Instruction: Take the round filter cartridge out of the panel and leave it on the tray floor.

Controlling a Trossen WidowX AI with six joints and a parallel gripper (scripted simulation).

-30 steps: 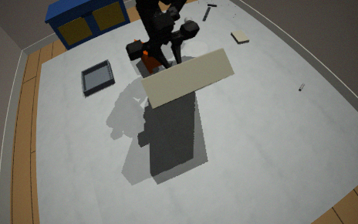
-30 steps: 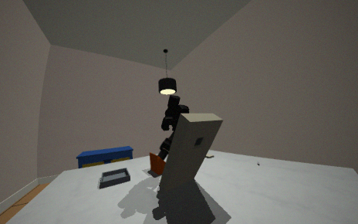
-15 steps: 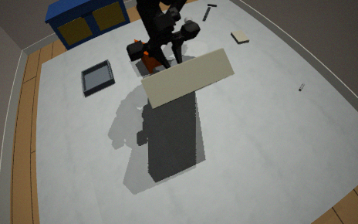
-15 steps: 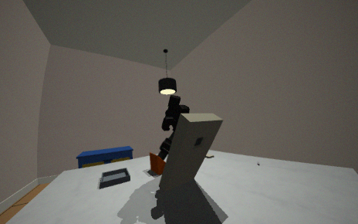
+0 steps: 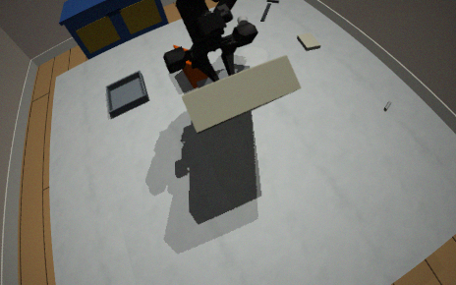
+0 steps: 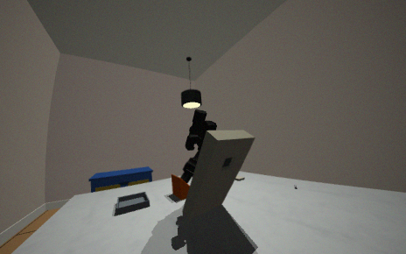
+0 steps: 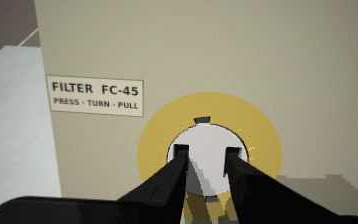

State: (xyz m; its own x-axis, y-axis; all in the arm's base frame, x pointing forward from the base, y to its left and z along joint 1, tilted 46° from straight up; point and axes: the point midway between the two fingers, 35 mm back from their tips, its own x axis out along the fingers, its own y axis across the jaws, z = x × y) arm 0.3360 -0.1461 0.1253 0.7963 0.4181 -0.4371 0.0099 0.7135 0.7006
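Now: the round filter cartridge 10 mm below my gripper tip and 10 mm ahead of it. Round my gripper tip: tan service panel: 80 mm below, 30 mm behind; then tray: 420 mm behind, 270 mm to the right, 250 mm below; then small grey bit: 500 mm to the left, 260 mm below, 100 mm ahead.
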